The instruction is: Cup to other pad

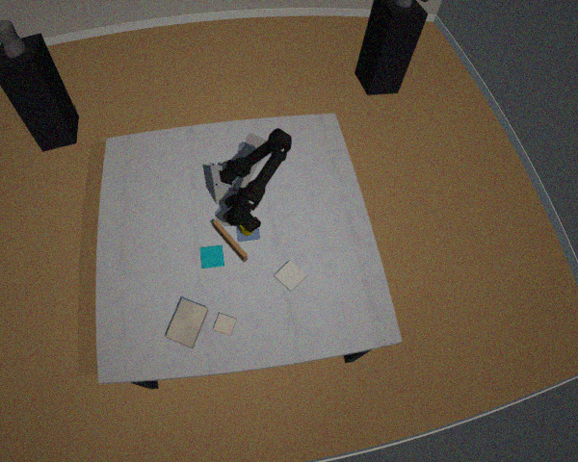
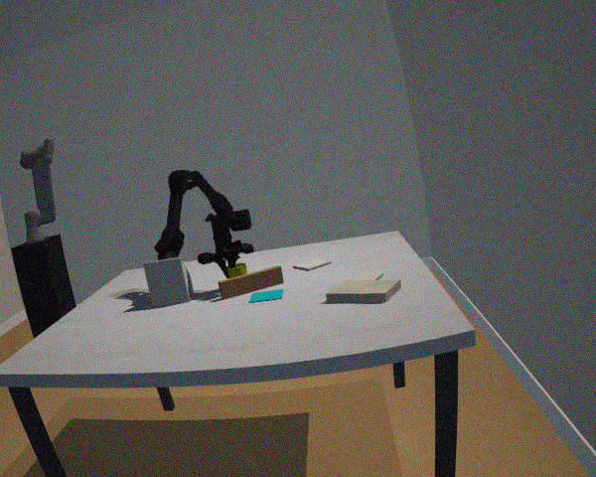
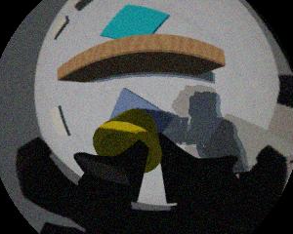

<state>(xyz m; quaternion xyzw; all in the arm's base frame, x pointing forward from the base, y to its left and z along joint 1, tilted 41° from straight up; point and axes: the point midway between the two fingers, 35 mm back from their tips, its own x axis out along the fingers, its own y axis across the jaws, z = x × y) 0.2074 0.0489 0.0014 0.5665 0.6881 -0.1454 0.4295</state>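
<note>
Right now my gripper tip is 30 mm short of the blue pad, 20 mm to the right of it and 40 mm above it. Round my gripper tip: teal pad: 120 mm ahead, 160 mm to the right, 40 mm below; then wooden bar: 70 mm ahead, 70 mm to the right, 20 mm below; then yellow cup: 20 mm ahead, 10 mm to the left.
</note>
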